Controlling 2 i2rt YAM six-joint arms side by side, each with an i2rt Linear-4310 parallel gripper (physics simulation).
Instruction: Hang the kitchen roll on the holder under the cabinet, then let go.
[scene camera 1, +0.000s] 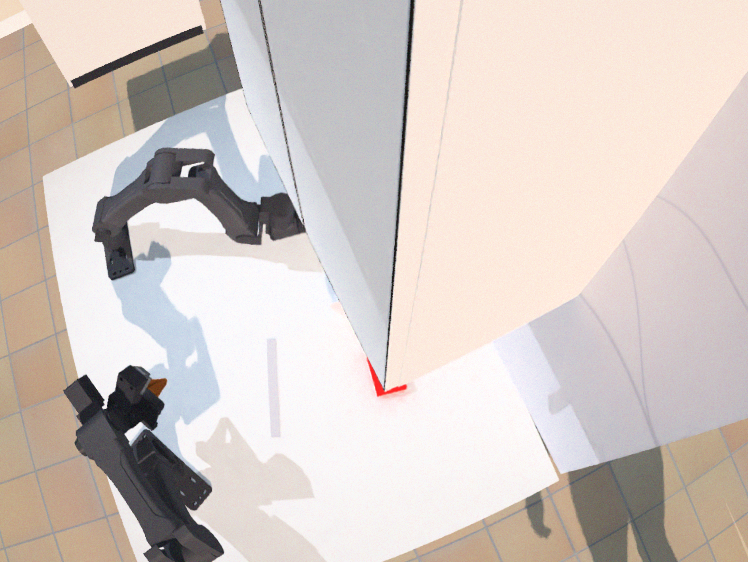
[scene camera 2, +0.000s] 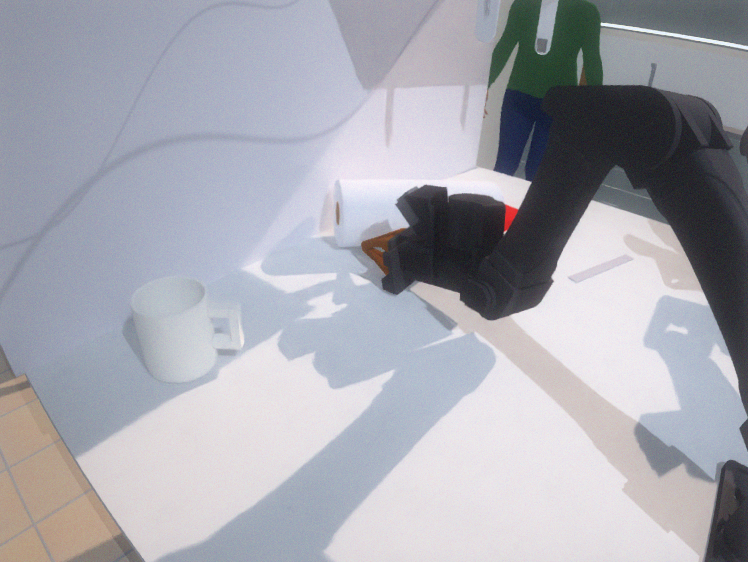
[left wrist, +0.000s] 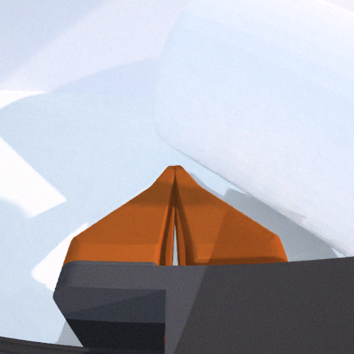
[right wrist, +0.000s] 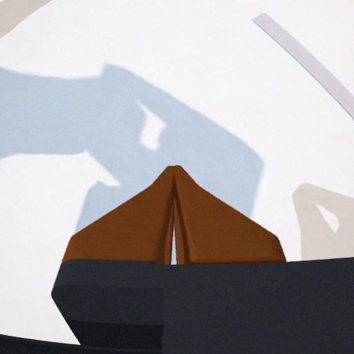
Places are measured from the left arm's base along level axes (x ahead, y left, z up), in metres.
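Pixels of known places: left gripper, between the fingertips: (scene camera 2: 362, 245); right gripper, between the fingertips: (scene camera 1: 165, 380); left arm's base, origin of its link: (scene camera 1: 116, 240); right arm's base, origin of its link: (scene camera 1: 169, 469).
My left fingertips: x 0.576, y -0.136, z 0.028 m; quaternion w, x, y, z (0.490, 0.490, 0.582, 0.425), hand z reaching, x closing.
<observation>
Ahead of a thing's pixels: the offset from my left fingertips to its middle.
The white kitchen roll @(0.006 m back, 0.129 m right, 0.028 m up) (scene camera 2: 365, 208) (left wrist: 260, 105) lies on its side on the table by the wall, its brown core facing the left of scene camera 2. The left gripper (scene camera 2: 364, 245) (left wrist: 174, 166) is shut and empty, with its orange tips low in front of the roll near its core end; the cabinet hides it in scene camera 1. The right gripper (scene camera 1: 164, 385) (right wrist: 174, 166) is shut and empty over the table at the left of scene camera 1, away from the roll. The cabinet (scene camera 1: 513, 181) covers much of scene camera 1. The holder itself does not show.
A white mug @(0.039 m back, 0.313 m left, 0.020 m up) (scene camera 2: 175, 332) stands near the wall at the left of scene camera 2. A red piece @(0.066 m back, 0.360 m right, 0.018 m down) (scene camera 1: 379, 386) (scene camera 2: 510, 217) shows past the roll's far end. A pale strip @(0.297 m back, 0.322 m right, 0.027 m down) (scene camera 1: 273, 386) (scene camera 2: 600, 268) (right wrist: 310, 65) lies on the table. A person (scene camera 2: 513, 90) stands behind.
</observation>
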